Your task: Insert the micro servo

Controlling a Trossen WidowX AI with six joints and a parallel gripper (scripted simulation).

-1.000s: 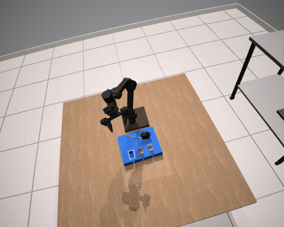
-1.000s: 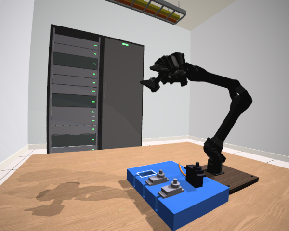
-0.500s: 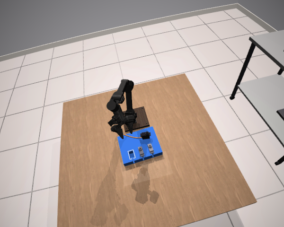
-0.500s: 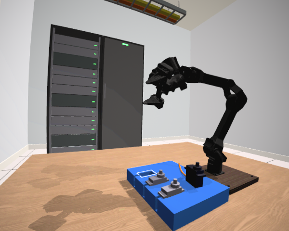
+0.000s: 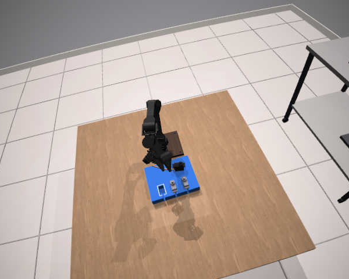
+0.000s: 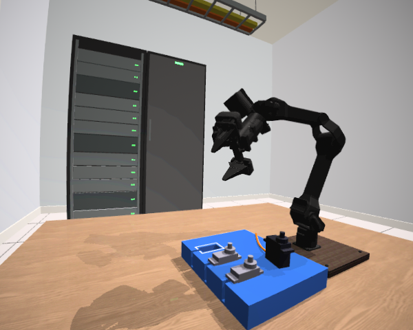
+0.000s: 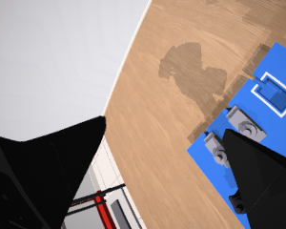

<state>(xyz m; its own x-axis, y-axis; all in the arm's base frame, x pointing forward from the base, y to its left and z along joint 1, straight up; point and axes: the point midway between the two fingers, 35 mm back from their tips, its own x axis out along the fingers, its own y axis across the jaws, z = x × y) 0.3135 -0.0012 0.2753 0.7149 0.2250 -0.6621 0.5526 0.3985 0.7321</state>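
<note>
My gripper tip is now 25 cm above the deck and 13 cm past it.
</note>
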